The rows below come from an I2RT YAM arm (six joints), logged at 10 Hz.
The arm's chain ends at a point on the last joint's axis. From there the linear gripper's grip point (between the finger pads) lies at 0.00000 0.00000 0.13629 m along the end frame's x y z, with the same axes.
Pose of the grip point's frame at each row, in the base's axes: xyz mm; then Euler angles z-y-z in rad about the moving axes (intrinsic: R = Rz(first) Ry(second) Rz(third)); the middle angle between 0 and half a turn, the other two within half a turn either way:
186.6, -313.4, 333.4, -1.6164, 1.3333, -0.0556
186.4, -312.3, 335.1, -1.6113, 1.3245, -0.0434
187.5, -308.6, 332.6, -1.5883, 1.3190, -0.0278
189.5, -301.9, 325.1, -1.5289, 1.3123, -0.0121
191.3, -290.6, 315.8, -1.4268, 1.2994, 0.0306
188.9, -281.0, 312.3, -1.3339, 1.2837, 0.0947
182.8, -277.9, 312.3, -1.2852, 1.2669, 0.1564
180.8, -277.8, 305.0, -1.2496, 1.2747, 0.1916
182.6, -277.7, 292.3, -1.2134, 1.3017, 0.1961
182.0, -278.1, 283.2, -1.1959, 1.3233, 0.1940
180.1, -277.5, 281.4, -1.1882, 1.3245, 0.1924
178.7, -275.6, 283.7, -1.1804, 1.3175, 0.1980
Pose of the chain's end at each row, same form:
192.6, -181.1, 301.3, -1.6164, 1.3333, -0.0556
191.8, -180.2, 301.9, -1.6113, 1.3245, -0.0434
189.8, -176.6, 298.6, -1.5883, 1.3190, -0.0278
184.0, -170.3, 290.3, -1.5289, 1.3123, -0.0121
172.5, -160.7, 279.3, -1.4268, 1.2994, 0.0306
158.2, -153.9, 273.7, -1.3339, 1.2837, 0.0947
146.2, -153.1, 271.5, -1.2852, 1.2669, 0.1564
139.6, -154.1, 265.2, -1.2496, 1.2747, 0.1916
136.6, -154.6, 256.1, -1.2134, 1.3017, 0.1961
133.6, -155.1, 249.8, -1.1959, 1.3233, 0.1940
130.8, -154.9, 248.2, -1.1882, 1.3245, 0.1924
128.5, -153.6, 249.5, -1.1804, 1.3175, 0.1980

